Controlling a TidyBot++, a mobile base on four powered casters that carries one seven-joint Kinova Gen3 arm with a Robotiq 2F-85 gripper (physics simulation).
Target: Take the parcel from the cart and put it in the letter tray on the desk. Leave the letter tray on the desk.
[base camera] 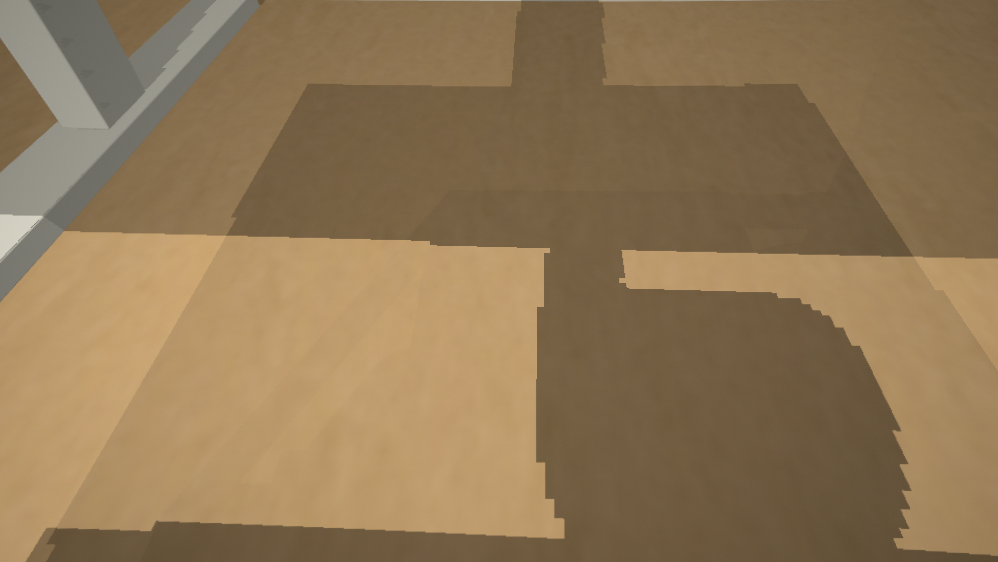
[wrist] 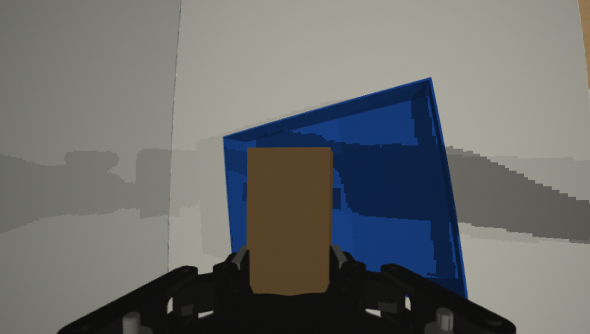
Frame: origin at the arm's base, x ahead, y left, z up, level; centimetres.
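Seen in the pictures: gripper, between the fingertips: point(wrist: 290, 259).
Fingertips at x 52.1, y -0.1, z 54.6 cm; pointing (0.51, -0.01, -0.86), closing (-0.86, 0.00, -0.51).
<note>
A point is followed by its place in that frame.
The brown box-shaped parcel point(wrist: 290, 215) {x 50.9, y -3.5, z 56.5 cm} is held between the fingers of my gripper point(wrist: 290, 259) {x 52.1, y -0.1, z 54.6 cm}, which is shut on it. The parcel appears above the blue letter tray point(wrist: 390, 185) {x 48.0, y -4.8, z 32.6 cm} in the wrist view, over its left part. The tray lies turned at an angle on the pale grey desk top point(wrist: 300, 50) {x 62.8, y -29.8, z 32.4 cm}. The near-left part of the tray is hidden behind the parcel and the gripper. The height of the parcel over the tray is hard to tell. The cart does not show in either view.
In the base camera view a grey-white frame point(base camera: 139, 146) with a slanted leg stands on the wooden floor point(base camera: 314, 363) {x 33.7, y 15.1, z -39.6 cm} at the upper left. Shadows fall across the floor and the desk top. An edge line runs down the left of the wrist view, and wooden floor shows at its upper right.
</note>
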